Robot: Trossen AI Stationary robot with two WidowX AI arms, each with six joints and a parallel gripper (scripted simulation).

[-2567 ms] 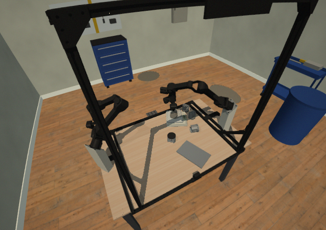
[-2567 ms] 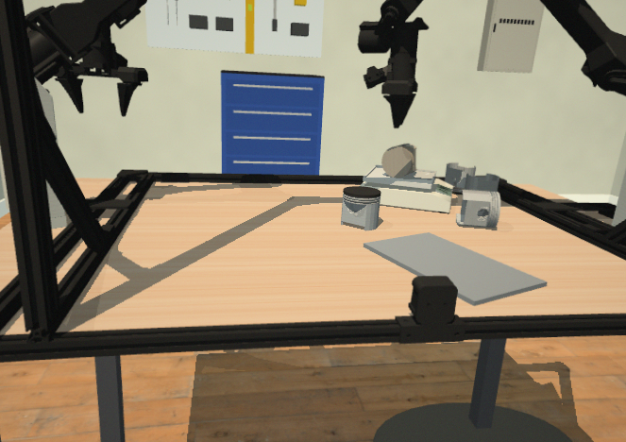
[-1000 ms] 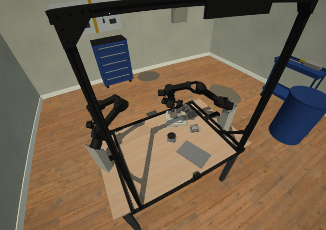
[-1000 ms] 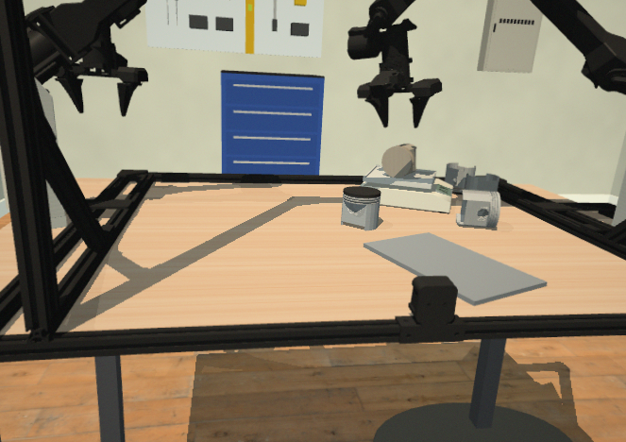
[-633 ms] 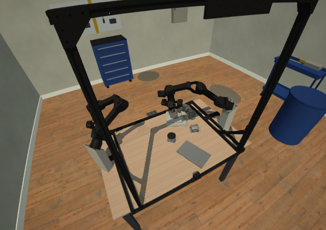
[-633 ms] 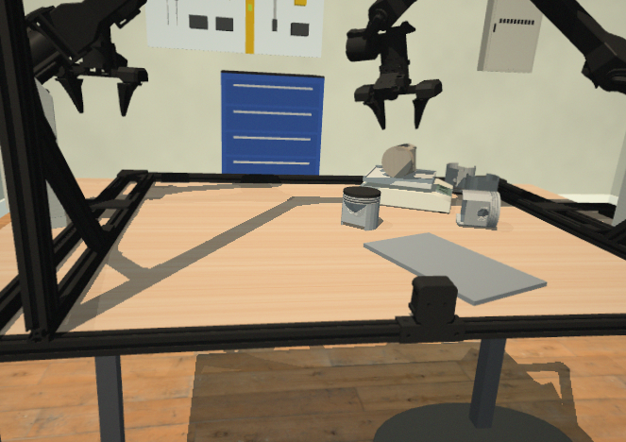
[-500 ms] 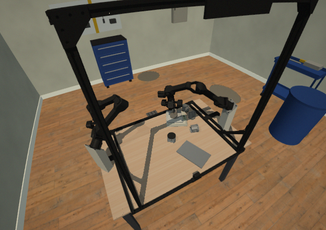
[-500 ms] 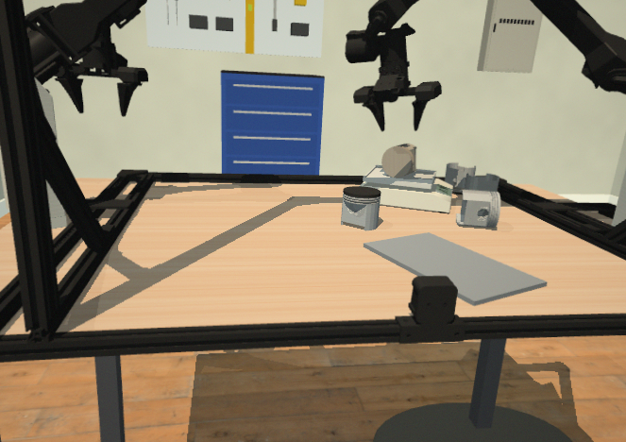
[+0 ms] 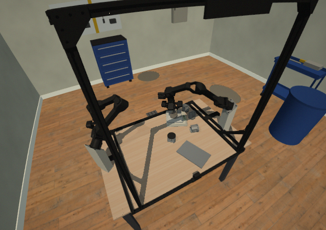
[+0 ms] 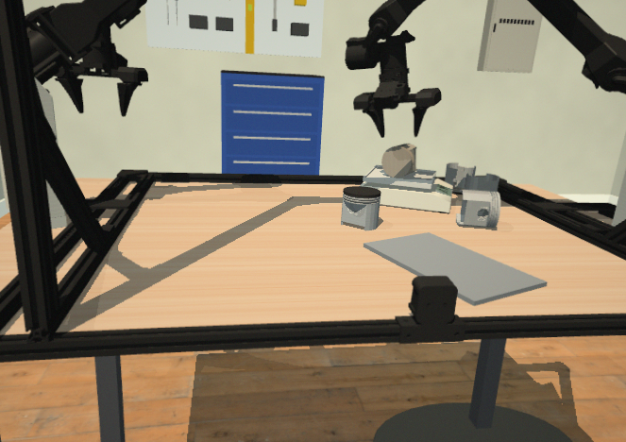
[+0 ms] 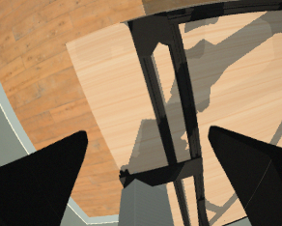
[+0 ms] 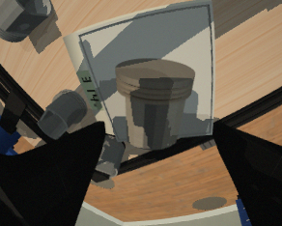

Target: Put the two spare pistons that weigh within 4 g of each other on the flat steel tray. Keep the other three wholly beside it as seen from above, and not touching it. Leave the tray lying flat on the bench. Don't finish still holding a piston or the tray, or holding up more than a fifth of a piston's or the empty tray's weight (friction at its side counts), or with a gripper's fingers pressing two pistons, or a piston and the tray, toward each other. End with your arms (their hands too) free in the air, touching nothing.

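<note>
My right gripper is now 90 mm above the tan piston and 10 mm to the left of it. The rest, counted from my right hand: white weighing scale (150 mm below, 30 mm to the right); then flat grey steel tray (410 mm behind, 180 mm below, 10 mm to the right); then dark-topped piston (220 mm behind, 140 mm below, 110 mm to the left).
</note>
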